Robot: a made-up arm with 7 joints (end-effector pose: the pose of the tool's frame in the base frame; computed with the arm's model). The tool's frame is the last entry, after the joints.
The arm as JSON. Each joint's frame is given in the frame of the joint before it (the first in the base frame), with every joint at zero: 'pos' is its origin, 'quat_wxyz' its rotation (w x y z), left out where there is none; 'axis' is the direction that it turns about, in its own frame. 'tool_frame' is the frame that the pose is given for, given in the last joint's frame.
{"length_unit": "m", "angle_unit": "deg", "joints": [
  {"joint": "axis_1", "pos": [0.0, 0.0, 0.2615], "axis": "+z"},
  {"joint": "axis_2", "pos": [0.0, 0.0, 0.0], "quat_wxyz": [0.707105, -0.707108, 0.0, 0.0], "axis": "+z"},
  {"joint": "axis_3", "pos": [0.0, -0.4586, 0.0], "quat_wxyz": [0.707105, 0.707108, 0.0, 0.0], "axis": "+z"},
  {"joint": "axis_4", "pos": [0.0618, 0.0, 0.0], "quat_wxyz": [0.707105, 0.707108, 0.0, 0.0], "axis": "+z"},
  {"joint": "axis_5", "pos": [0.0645, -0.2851, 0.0], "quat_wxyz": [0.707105, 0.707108, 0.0, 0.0], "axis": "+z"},
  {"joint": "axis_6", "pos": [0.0, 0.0, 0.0], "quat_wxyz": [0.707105, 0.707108, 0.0, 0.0], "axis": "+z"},
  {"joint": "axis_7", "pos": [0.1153, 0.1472, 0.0], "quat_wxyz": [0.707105, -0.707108, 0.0, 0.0], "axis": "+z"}
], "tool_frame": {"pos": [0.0, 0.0, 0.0]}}
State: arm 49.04 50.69 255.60 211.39 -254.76 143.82 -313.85
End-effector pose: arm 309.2 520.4 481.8 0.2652 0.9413 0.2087 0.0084
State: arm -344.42 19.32 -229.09 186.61 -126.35 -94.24 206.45
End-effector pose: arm 91.7 -2.4 886.5 0.7653 0.0029 -0.5810 0.2770
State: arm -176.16 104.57 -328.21 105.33 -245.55 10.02 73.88
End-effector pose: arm -456.5 -220.4 -333.3 0.3405 0.9330 -0.1161 -0.0107
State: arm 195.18 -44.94 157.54 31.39 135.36 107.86 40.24
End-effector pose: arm 475.3 86.5 146.6 0.5394 -0.0351 0.7128 0.4469
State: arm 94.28 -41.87 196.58 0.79 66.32 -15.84 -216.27
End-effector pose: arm -61.8 -215.4 160.5 0.2706 -0.7068 -0.6490 -0.0778
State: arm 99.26 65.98 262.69 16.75 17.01 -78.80 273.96
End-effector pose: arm 278.2 314.3 479.3 0.7956 0.1377 0.5277 0.2639
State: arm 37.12 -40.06 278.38 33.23 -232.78 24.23 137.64
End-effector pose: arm 175.4 -306.6 339.5 0.2548 0.7332 0.2550 0.5766
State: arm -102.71 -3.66 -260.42 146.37 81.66 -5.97 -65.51
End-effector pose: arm 229.4 -87.3 1119.5 0.0847 -0.2789 0.0667 -0.9542
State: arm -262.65 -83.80 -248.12 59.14 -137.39 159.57 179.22
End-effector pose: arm -264.5 -555.8 300.0 0.8666 0.3785 0.2920 0.1430
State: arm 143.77 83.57 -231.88 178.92 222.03 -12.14 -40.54
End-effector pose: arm -695.1 474.0 501.8 0.6044 0.0899 -0.5734 -0.5458
